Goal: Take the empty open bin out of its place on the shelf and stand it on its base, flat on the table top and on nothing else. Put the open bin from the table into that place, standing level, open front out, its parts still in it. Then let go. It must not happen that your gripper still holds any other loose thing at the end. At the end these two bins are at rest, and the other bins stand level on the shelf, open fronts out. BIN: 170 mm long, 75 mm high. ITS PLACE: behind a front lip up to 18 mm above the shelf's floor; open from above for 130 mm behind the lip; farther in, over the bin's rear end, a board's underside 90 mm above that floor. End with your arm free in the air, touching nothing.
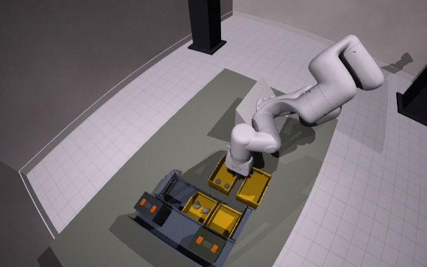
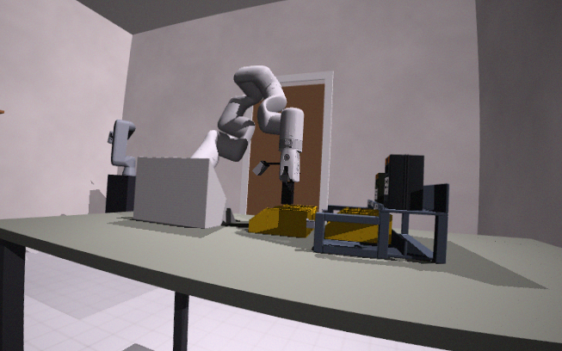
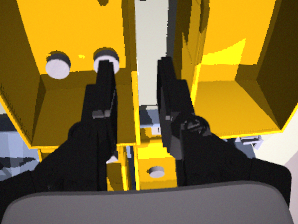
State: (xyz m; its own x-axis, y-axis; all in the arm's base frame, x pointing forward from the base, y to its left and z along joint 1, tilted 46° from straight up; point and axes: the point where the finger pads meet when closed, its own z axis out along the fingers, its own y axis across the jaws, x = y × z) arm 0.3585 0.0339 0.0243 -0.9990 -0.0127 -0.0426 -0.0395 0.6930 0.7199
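Right now the shelf's front bar is 13 cm ahead of my hand, 9 cm below it and 6 cm to the right of it. Also, from my hand: black box 32 cm ahead, 17 cm to the right, 6 cm above.
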